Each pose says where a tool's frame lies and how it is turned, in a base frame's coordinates. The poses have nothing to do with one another.
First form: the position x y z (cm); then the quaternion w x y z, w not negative.
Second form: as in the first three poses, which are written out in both.
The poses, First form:
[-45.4 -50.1 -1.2 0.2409 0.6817 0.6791 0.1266]
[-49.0 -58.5 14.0 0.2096 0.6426 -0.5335 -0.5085]
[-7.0 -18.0 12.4 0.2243 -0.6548 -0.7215 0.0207]
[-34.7 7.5 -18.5 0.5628 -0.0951 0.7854 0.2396]
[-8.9 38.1 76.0 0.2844 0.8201 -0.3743 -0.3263]
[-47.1 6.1 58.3 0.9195 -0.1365 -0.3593 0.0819]
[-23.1 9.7 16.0 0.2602 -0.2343 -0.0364 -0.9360]
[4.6 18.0 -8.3 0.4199 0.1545 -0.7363 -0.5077]
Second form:
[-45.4 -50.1 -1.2 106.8 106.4 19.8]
[-49.0 -58.5 14.0 102.4 -85.0 -81.0]
[-7.0 -18.0 12.4 -103.5 -114.1 3.3]
[-34.7 7.5 -18.5 -12.8 105.9 32.3]
[-8.9 38.1 76.0 125.7 -57.4 -50.0]
[-47.1 6.1 58.3 -16.1 -42.3 9.6]
[-23.1 9.7 16.0 -36.4 -5.6 -145.2]
[4.6 18.0 -8.3 22.2 -105.7 -72.9]

